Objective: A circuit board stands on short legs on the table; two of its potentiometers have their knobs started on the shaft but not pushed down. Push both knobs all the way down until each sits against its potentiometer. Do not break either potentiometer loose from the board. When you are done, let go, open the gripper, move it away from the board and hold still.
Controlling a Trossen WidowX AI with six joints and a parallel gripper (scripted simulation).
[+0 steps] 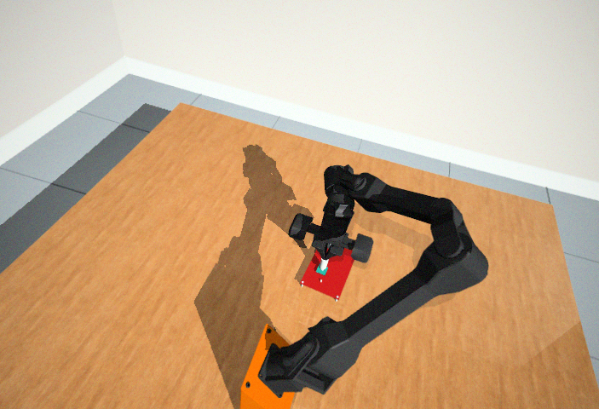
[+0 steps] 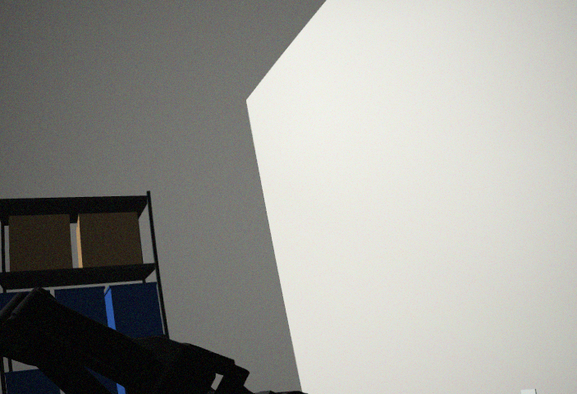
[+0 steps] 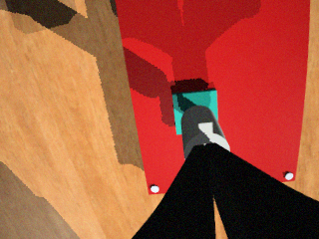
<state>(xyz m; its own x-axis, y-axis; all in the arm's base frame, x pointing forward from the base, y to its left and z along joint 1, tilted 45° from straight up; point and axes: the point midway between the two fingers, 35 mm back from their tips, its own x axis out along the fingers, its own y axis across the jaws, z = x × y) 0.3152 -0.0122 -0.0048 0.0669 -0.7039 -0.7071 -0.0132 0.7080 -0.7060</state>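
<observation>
Now: gripper tip 3 cm above the teal potentiometer. The rest, counted from my gripper tip: knob 8 cm ahead, 2 cm below.
</observation>
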